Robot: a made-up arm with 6 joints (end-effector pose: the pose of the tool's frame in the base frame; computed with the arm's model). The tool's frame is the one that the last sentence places.
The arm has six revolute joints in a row. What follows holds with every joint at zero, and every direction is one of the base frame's.
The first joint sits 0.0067 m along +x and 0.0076 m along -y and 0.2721 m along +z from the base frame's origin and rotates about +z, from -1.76 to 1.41 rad.
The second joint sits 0.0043 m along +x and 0.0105 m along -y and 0.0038 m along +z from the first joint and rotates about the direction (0.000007, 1, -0.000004), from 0.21 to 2.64 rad.
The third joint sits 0.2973 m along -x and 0.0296 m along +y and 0.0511 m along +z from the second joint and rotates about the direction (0.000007, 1, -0.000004), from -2.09 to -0.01 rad.
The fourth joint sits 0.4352 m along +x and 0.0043 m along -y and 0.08 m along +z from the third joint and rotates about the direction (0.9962, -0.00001, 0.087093), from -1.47 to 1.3 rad.
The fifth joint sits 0.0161 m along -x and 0.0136 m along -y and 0.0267 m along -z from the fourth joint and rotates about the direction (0.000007, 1, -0.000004), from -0.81 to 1.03 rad.
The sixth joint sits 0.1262 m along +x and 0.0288 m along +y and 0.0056 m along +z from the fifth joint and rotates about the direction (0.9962, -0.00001, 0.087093), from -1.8 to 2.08 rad.
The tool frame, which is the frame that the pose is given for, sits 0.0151 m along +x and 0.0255 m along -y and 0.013 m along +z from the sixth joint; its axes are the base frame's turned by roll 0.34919, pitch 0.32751 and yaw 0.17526 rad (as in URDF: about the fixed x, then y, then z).
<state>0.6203 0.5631 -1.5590 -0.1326 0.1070 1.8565</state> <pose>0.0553 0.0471 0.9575 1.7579 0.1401 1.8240</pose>
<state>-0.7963 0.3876 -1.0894 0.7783 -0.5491 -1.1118</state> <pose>0.0264 -0.0606 0.8838 -0.0952 -0.7863 -1.0560</pose>
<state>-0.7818 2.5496 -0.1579 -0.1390 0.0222 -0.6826</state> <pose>-0.0346 0.0564 -0.0422 0.6596 2.5587 0.3301</pose>
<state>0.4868 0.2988 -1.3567 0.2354 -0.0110 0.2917</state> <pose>-0.0368 -0.0210 0.9323 0.7667 -0.5310 1.0999</pose>
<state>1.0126 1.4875 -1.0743 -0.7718 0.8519 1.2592</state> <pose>0.3394 0.3512 0.3580 0.2513 1.2620 0.0968</pose>
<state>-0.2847 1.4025 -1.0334 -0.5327 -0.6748 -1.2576</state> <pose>0.5377 -0.0880 0.5315 -1.3676 0.0998 -0.4714</pose>
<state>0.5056 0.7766 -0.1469 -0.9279 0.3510 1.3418</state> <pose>0.2903 0.0734 0.2244 0.4769 1.1694 0.0643</pose>
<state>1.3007 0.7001 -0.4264 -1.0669 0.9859 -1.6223</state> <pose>0.1742 0.2668 0.3643 -2.8023 -0.1184 0.1814</pose>
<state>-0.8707 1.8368 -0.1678 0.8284 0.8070 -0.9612</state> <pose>0.1505 -0.0158 0.0130 1.5987 1.9922 0.1717</pose>
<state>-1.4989 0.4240 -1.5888 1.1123 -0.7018 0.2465</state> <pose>-0.0532 0.1247 0.9680 0.0058 -1.7411 0.1018</pose>
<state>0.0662 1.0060 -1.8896 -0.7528 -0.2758 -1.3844</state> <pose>0.1605 0.0571 1.0403 -1.3410 -0.6994 -1.1642</pose>
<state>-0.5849 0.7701 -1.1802 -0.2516 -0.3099 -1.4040</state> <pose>0.2620 -0.1212 0.8474 -1.2268 0.0080 -1.2096</pose>
